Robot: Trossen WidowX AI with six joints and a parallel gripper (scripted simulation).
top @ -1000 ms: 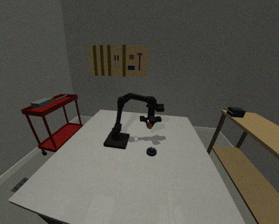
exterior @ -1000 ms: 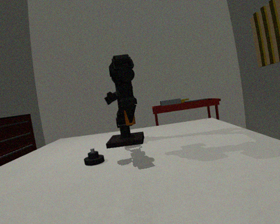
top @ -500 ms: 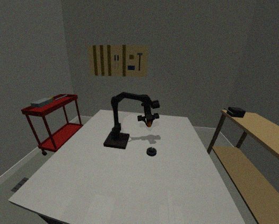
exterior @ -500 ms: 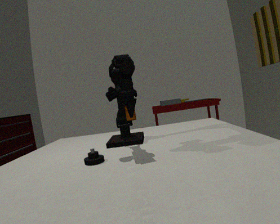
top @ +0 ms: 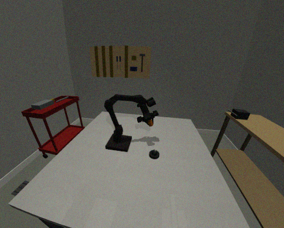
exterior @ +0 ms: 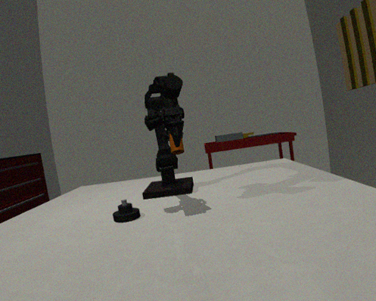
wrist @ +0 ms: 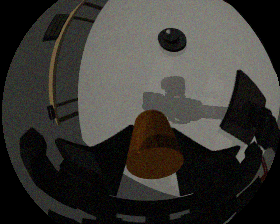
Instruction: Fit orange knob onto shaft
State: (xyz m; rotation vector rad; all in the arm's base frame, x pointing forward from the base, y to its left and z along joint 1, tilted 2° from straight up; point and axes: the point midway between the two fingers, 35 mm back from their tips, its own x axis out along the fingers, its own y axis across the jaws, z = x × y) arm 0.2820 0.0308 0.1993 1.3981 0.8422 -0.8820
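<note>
Now: gripper tip 3 cm below the orange knob and 1 cm past it. Round my gripper tip: black round pedestal (19 cm to the right, 16 cm below, 1 cm ahead).
</note>
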